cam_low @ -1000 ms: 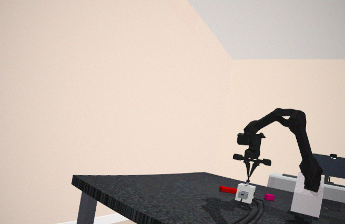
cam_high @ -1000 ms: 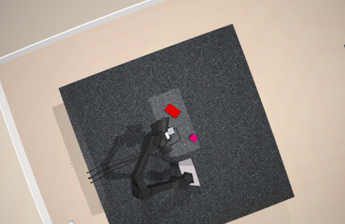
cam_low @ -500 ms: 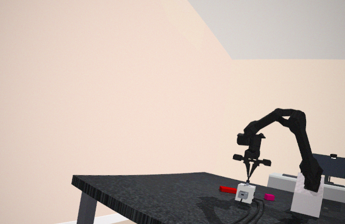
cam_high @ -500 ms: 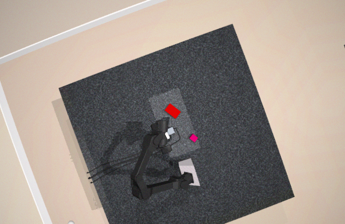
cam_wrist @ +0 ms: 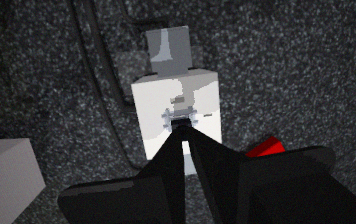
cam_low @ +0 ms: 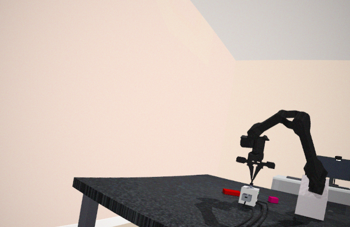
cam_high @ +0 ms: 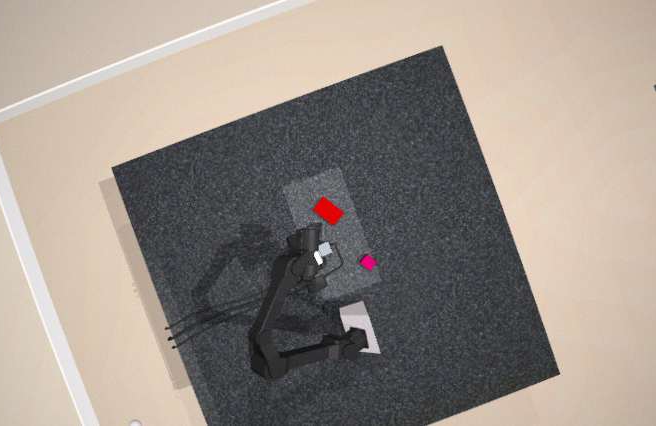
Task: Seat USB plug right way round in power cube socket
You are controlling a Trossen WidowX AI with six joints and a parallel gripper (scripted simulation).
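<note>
Right now my gripper tip is 5 cm above the grey socket. From my gripper tip the other things lie so: red block 14 cm ahead, 11 cm below, 10 cm to the right; then magenta block 21 cm to the right, 10 cm below, 7 cm behind; then USB plug 2 cm below.
</note>
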